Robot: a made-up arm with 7 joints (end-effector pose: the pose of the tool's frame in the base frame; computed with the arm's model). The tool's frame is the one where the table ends.
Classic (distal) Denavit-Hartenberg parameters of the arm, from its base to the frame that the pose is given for. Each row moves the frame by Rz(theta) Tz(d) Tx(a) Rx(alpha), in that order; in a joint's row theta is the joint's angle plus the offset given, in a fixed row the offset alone. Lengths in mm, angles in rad.
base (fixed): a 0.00; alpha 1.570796; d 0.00; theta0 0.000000
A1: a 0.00; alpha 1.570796; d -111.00; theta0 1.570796
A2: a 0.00; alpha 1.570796; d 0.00; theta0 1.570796
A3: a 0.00; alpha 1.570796; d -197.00; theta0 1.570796
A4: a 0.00; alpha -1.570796; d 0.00; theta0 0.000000
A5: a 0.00; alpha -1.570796; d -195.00; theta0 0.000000
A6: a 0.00; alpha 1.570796; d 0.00; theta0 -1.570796
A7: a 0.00; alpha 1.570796; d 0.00; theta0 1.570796
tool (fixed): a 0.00; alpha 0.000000; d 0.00; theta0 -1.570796
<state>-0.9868 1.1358 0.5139 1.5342 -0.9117 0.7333 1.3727</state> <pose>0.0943 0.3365 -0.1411 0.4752 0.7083 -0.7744</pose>
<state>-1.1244 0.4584 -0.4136 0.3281 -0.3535 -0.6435 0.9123</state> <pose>-0.2939 0.2572 -0.2045 -1.2162 0.6758 -0.6760</pose>
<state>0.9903 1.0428 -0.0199 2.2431 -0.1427 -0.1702 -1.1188</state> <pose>0.1177 0.1747 0.1052 -0.7798 2.2908 -0.4081</pose>
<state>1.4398 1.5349 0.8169 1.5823 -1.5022 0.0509 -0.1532</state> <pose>-0.1165 0.3107 0.1500 -2.7788 0.0564 -1.0851</pose>
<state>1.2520 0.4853 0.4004 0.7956 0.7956 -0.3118 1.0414</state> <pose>0.2963 0.3146 0.0373 -0.5030 -2.8472 -0.2275</pose>
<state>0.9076 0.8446 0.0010 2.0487 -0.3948 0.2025 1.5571</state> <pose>0.1627 0.1914 0.0927 0.7293 -1.1148 -1.7200</pose>
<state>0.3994 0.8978 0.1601 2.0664 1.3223 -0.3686 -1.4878</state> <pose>0.1730 0.2096 0.0257 -0.1360 -1.8232 1.6633</pose>
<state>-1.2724 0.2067 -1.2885 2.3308 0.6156 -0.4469 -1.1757</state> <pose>-0.0737 -0.0090 -0.0639 -0.3323 -0.0307 1.0712</pose>
